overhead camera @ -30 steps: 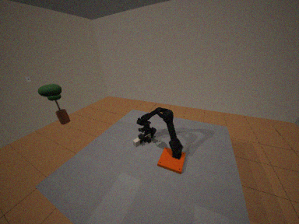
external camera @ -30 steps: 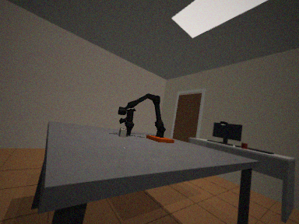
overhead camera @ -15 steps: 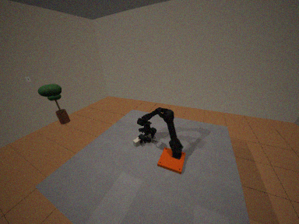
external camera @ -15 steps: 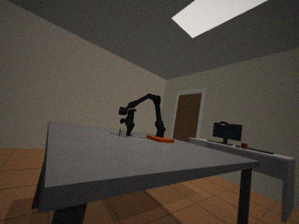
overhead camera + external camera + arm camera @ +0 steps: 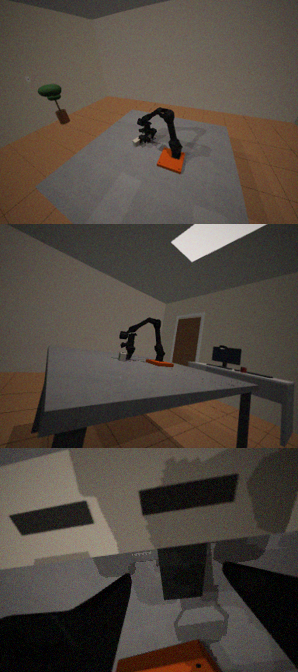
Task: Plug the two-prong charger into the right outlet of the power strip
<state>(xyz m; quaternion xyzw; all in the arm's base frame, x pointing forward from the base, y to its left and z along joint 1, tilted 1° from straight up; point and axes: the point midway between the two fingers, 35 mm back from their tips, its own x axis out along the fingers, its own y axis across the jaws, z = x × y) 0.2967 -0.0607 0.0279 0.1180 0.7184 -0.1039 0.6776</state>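
My gripper tip is 3 cm short of the two-prong charger, 1 cm to the left of it and 1 cm below it.
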